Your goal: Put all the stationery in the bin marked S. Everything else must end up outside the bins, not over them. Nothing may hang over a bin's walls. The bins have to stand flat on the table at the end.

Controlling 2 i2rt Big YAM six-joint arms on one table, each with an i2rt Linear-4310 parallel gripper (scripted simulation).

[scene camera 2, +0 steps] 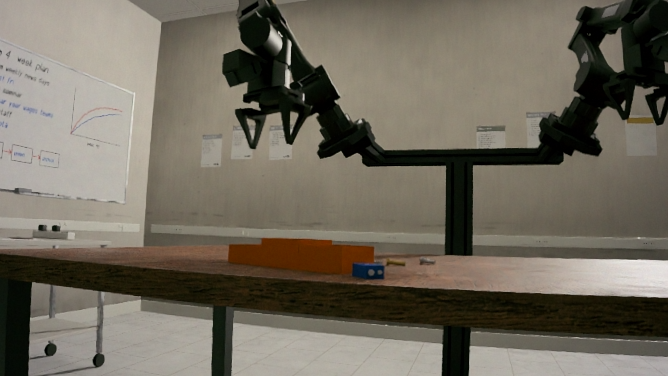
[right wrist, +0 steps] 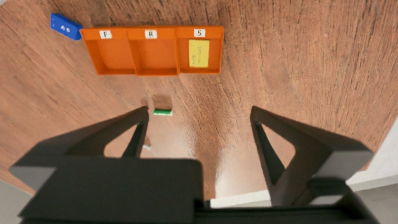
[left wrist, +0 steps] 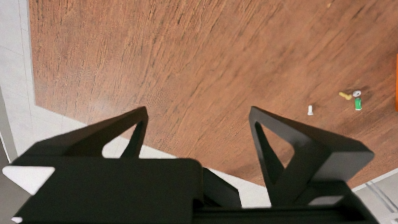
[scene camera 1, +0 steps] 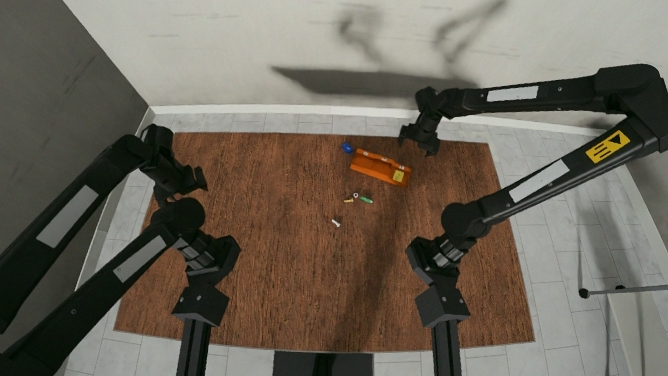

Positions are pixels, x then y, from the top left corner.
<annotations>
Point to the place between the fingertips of my right gripper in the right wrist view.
199, 111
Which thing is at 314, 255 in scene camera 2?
An orange three-compartment bin.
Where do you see an orange three-compartment bin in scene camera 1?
381, 164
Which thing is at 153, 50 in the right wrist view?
An orange three-compartment bin.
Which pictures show my left gripper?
Scene camera 2, the left wrist view and scene camera 1 only.
</annotations>
